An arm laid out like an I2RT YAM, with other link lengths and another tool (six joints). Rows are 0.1 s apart.
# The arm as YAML. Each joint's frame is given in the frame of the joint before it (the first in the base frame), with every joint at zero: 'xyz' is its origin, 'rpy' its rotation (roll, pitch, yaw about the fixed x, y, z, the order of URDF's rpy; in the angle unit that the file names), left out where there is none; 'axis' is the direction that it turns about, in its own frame. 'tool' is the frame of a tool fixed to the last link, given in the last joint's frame.
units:
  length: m
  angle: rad
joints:
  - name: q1
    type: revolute
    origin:
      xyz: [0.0, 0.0, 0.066]
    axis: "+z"
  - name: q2
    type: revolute
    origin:
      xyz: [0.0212, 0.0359, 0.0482]
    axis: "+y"
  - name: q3
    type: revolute
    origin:
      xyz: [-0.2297, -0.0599, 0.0]
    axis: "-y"
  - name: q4
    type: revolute
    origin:
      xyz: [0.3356, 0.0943, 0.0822]
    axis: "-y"
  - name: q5
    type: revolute
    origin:
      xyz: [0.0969, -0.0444, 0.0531]
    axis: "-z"
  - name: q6
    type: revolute
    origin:
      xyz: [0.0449, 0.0, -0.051]
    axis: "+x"
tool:
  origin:
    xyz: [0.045, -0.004, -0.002]
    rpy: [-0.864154, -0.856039, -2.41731]
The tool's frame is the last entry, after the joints.
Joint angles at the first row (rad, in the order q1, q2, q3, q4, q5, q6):
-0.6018, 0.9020, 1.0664, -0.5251, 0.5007, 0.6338
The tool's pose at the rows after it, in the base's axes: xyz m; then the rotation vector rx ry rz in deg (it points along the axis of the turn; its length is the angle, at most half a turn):
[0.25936, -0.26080, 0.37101, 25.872, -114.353, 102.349]
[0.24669, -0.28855, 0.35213, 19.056, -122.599, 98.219]
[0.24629, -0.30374, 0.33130, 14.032, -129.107, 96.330]
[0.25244, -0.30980, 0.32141, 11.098, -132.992, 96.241]
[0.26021, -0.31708, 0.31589, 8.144, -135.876, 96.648]
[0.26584, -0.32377, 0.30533, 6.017, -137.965, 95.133]
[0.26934, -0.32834, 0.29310, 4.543, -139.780, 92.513]
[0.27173, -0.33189, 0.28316, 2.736, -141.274, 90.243]
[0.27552, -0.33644, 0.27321, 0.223, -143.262, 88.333]
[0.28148, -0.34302, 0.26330, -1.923, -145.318, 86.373]
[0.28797, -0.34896, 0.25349, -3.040, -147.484, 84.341]
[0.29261, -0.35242, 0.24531, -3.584, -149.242, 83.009]
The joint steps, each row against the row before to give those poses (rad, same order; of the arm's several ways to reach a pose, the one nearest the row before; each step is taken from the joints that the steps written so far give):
-0.1526, 0.0332, 0.0378, -0.0084, -0.0771, 0.1286
-0.0949, 0.0336, -0.0130, 0.0030, -0.0797, 0.1194
-0.0393, 0.0236, -0.0374, 0.0420, -0.0542, 0.0992
-0.0039, 0.0214, -0.0163, 0.0397, -0.0255, 0.0633
0.0000, 0.0332, -0.0001, 0.0442, -0.0145, 0.0526
0.0000, 0.0358, 0.0000, 0.0214, 0.0000, 0.0420
0.0000, 0.0309, 0.0000, 0.0008, 0.0034, 0.0370
0.0001, 0.0248, 0.0000, 0.0004, 0.0061, 0.0362
-0.0001, 0.0294, 0.0004, 0.0118, 0.0012, 0.0462
0.0000, 0.0438, 0.0126, 0.0133, -0.0039, 0.0439
0.0000, 0.0447, 0.0160, 0.0084, -0.0133, 0.0358
0.0000, 0.0282, 0.0050, 0.0111, -0.0153, 0.0244

